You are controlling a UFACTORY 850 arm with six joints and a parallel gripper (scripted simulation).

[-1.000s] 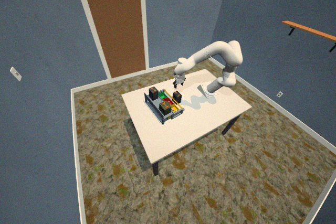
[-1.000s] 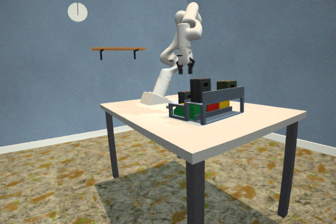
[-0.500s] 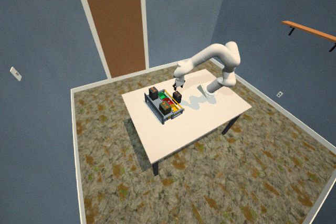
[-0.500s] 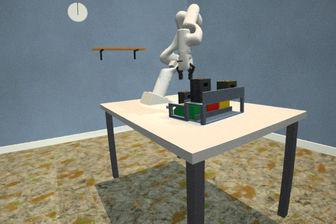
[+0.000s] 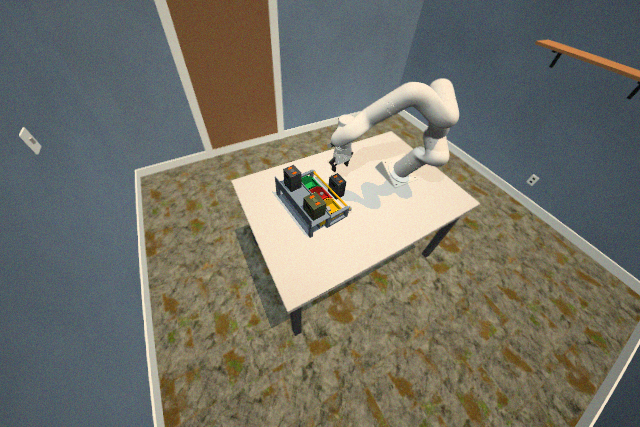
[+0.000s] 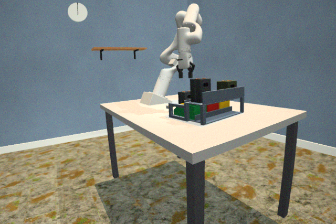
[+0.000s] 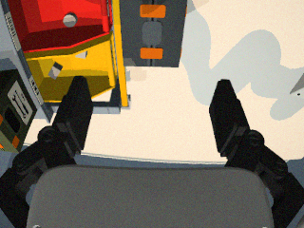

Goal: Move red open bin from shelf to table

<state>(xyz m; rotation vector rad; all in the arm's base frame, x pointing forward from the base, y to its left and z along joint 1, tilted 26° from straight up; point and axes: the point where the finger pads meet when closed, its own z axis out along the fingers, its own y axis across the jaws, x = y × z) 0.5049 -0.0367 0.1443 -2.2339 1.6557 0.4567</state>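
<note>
The black box is 160 mm below my hand. The rest, counted from my hand: thin yellow rod 170 mm below, 50 mm ahead, 10 mm to the left; then yellow bin 190 mm below, 140 mm to the left, 120 mm ahead; then red bin 190 mm below, 150 mm ahead, 40 mm to the left.
</note>
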